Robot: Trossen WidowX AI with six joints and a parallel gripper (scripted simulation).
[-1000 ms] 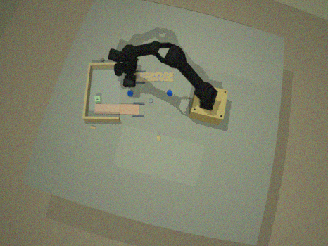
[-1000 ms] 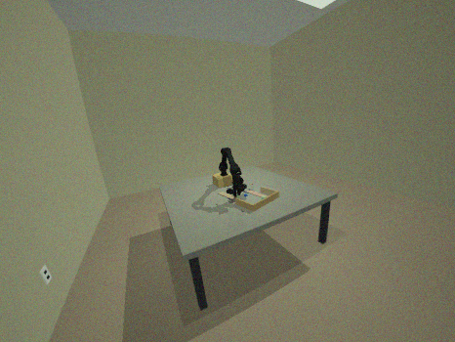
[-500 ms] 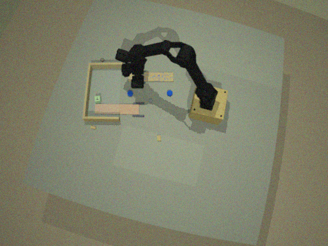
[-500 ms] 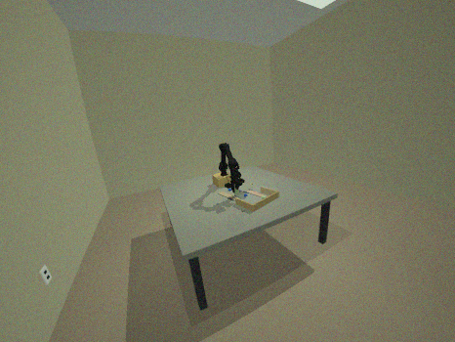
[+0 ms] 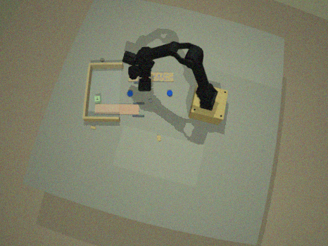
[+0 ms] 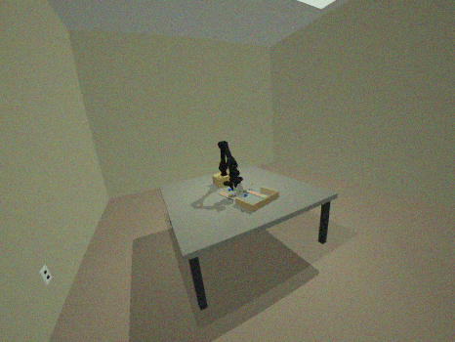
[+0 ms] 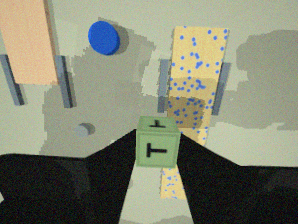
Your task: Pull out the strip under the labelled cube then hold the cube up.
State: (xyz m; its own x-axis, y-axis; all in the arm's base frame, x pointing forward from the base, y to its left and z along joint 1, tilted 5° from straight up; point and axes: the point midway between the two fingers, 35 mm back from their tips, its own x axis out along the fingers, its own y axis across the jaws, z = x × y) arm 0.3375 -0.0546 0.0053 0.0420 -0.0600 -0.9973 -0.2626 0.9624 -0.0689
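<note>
My gripper tip is now 5 cm past the grey peg, 9 cm to the right of it and 5 cm above it.
</note>
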